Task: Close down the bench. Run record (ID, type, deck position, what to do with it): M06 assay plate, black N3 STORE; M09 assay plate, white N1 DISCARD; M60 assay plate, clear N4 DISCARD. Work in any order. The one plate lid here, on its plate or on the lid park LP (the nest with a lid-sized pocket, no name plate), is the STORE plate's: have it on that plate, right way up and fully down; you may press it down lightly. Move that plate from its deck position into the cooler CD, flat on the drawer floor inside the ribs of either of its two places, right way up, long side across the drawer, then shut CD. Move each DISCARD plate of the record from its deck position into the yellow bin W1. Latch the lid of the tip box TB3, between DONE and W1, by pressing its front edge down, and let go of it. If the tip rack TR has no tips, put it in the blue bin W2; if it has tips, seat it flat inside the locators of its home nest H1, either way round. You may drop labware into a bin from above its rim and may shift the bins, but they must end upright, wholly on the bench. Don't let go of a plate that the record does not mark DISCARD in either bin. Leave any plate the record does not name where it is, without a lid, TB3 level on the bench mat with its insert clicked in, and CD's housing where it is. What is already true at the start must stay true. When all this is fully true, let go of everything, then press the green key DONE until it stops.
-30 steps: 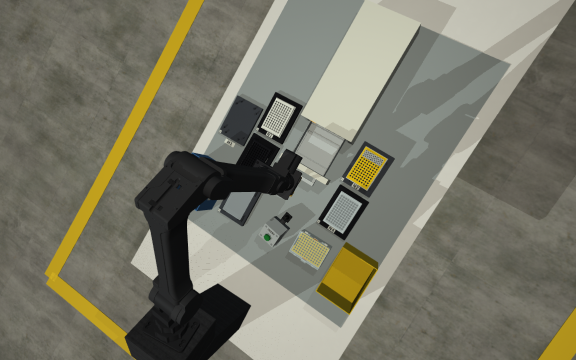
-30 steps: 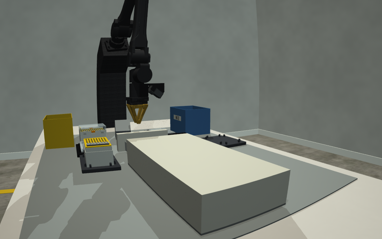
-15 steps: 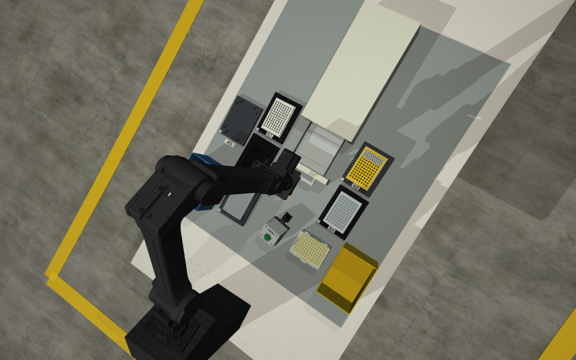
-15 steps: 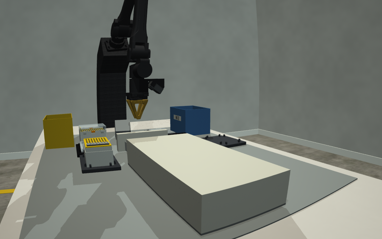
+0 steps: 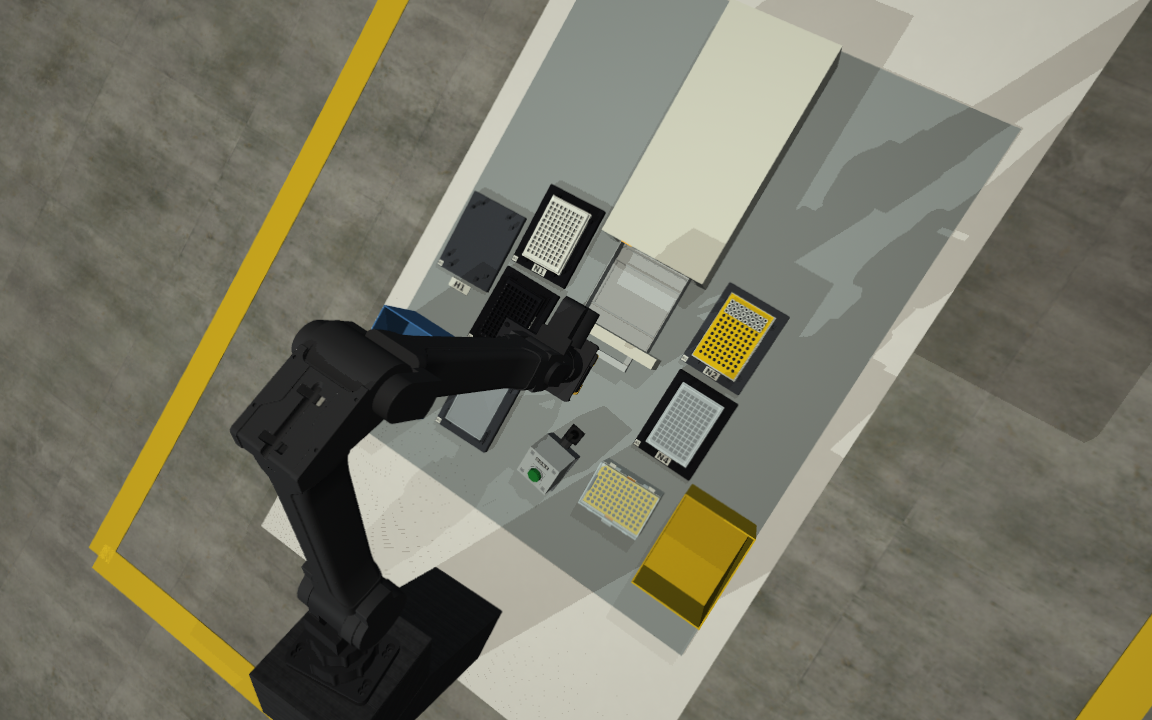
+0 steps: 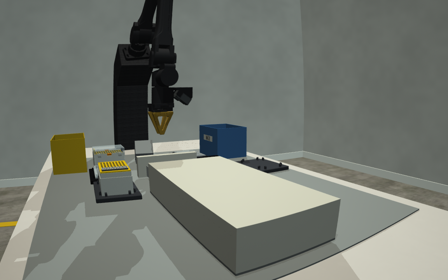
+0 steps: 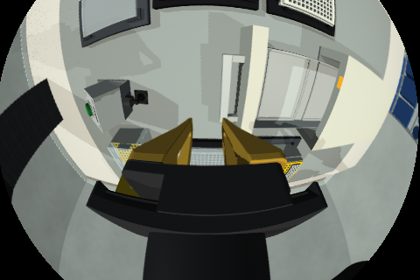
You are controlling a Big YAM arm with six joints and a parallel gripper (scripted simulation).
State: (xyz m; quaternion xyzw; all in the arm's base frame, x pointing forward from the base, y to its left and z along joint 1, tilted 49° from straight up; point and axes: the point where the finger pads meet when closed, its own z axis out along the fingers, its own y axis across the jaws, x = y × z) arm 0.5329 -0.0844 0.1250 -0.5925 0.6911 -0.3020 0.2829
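The clear plate lid is 14 cm behind my hand, 20 cm to the left of it and 12 cm below it. Round my hand: cooler drawer 18 cm ahead, 4 cm to the right, 11 cm below; then black plate 4 cm ahead, 19 cm to the left, 11 cm below; then clear plate 5 cm behind, 19 cm to the right, 12 cm below.
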